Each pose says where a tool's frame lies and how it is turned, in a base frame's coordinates. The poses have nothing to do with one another.
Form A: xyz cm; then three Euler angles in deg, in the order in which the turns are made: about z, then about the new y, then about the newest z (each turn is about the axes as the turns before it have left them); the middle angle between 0 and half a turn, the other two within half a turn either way.
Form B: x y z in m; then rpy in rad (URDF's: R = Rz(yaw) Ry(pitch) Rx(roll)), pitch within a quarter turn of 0, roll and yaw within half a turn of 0. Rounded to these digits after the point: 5 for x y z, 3 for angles.
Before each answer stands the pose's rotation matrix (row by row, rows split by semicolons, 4 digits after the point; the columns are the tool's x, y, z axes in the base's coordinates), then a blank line. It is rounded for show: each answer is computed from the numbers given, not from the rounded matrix.
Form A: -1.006 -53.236 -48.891 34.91 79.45 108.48
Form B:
-0.5904 0.0390 0.8062; 0.7446 -0.3593 0.5626; 0.3116 0.9324 0.1831

-0.01006 -0.53236 -0.48891 1.377 -0.317 2.241
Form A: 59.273 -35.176 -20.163 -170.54 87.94 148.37
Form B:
0.1164 -0.1213 -0.9858; -0.5123 0.8430 -0.1643; 0.8509 0.5241 0.0359

0.59273 -0.35176 -0.20163 1.502 -1.018 -1.347
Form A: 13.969 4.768 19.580 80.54 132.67 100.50
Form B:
-0.9496 0.2893 0.1208; 0.2834 0.6274 0.7253; 0.1340 0.7230 -0.6778

0.13969 0.04768 0.19580 2.324 -0.134 2.852
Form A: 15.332 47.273 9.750 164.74 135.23 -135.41
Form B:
-0.3030 0.6683 -0.6794; 0.8103 0.5559 0.1854; 0.5015 -0.4944 -0.7099

0.15332 0.47273 0.09750 -2.533 -0.525 1.929
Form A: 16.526 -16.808 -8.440 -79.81 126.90 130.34
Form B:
0.8190 -0.5561 0.1415; -0.2477 -0.5650 -0.7871; 0.5177 0.6095 -0.6004

0.16526 -0.16808 -0.08440 2.349 -0.544 -0.294
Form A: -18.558 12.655 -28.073 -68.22 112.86 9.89
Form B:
0.0175 0.9396 0.3419; 0.4191 0.3036 -0.8557; -0.9078 0.1583 -0.3885

-0.18558 0.12655 -0.28073 2.755 1.138 1.529
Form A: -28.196 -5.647 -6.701 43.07 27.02 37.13
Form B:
0.1066 -0.9373 0.3319; 0.9260 0.2152 0.3102; -0.3622 0.2742 0.8908

-0.28196 -0.05647 -0.06701 0.299 0.371 1.456
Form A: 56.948 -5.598 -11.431 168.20 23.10 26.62
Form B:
-0.8966 0.2206 -0.3840; -0.2704 -0.9594 0.0802; -0.3507 0.1758 0.9198

0.56948 -0.05598 -0.11431 0.189 0.358 -2.849
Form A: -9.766 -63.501 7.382 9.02 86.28 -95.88
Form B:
0.1494 0.0798 0.9856; -0.9835 -0.0911 0.1564; 0.1022 -0.9926 0.0649

-0.09766 -0.63501 0.07382 -1.506 -0.102 -1.420
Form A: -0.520 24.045 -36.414 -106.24 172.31 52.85
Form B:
0.9326 0.3589 -0.0374; 0.3517 -0.9273 -0.1285; -0.0808 0.1067 -0.9910

-0.00520 0.24045 -0.36414 3.034 0.081 0.361
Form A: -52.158 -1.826 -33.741 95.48 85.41 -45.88
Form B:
0.7093 -0.6985 -0.0952; 0.1240 -0.0093 0.9922; -0.6939 -0.7156 0.0800

-0.52158 -0.01826 -0.33741 -1.459 0.767 0.173
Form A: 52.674 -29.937 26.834 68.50 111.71 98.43
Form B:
-0.9005 0.2705 0.3405; 0.4130 0.2867 0.8644; 0.1362 0.9190 -0.3699

0.52674 -0.29937 0.26834 1.953 -0.137 2.712
